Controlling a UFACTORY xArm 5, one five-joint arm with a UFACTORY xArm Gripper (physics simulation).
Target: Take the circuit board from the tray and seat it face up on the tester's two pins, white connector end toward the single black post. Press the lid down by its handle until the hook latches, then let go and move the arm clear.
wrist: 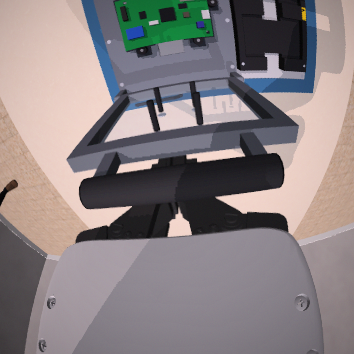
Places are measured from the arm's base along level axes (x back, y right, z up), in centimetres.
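Pixels of known places: gripper, fingertip midpoint: [175, 159].
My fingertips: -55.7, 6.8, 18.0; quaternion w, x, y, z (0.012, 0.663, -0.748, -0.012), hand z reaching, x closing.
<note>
For each thing: its middle in the pictures, then the offset to it from my fingertips, as dx, dy, dz. "spot": a spot on its surface instead.
- green circuit board, body centre: [163, 14] +11.3, -2.0, -14.0
- tester, surface spot: [175, 67] spot: +3.6, -1.0, -16.6
- small white part, surface spot: [205, 14] spot: +9.9, -6.8, -14.3
- black module, surface spot: [272, 37] spot: +5.2, -18.3, -20.8
The green circuit board [165, 27] lies face up on the grey bed of the tester [175, 67] at the top of the wrist view; its upper end is cut off. A small white part [205, 14] is at its right edge. The pins are hidden. The lid [190, 142] is a raised grey frame with a clear pane and several black pegs, hinged at the tester's near edge. Its thick black handle [180, 181] crosses in front of my gripper [175, 159]. My gripper is shut and empty, with its fingers partly hidden behind the handle; contact cannot be told.
A black module [272, 37] with white and yellow parts sits right of the grey bed, inside the tester's blue border [310, 60]. A small dark object with a brown tip [11, 185] shows at the left edge. The tray does not show.
</note>
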